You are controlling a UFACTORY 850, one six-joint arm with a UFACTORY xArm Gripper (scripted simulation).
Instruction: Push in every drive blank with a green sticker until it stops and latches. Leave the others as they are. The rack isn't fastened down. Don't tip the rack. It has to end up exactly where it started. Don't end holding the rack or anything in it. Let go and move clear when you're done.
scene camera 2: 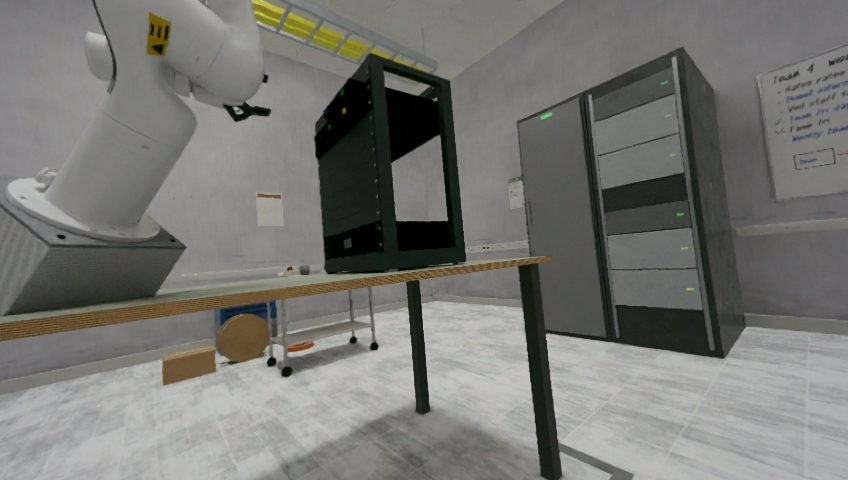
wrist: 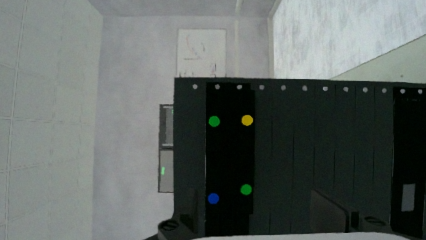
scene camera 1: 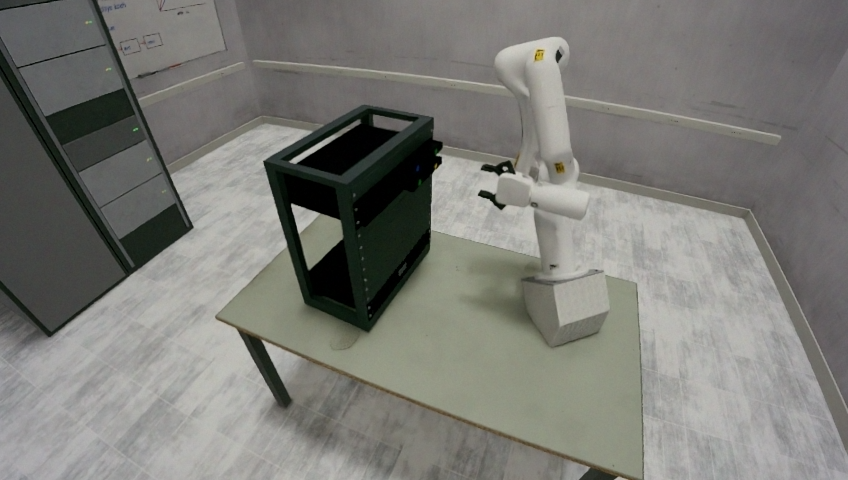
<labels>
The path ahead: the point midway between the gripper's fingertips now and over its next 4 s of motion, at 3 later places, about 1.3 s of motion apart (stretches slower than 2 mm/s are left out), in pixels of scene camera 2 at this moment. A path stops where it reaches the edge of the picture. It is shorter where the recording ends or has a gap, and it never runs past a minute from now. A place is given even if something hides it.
My gripper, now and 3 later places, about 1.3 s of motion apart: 268,96; 305,130; 314,126; 322,118
</labels>
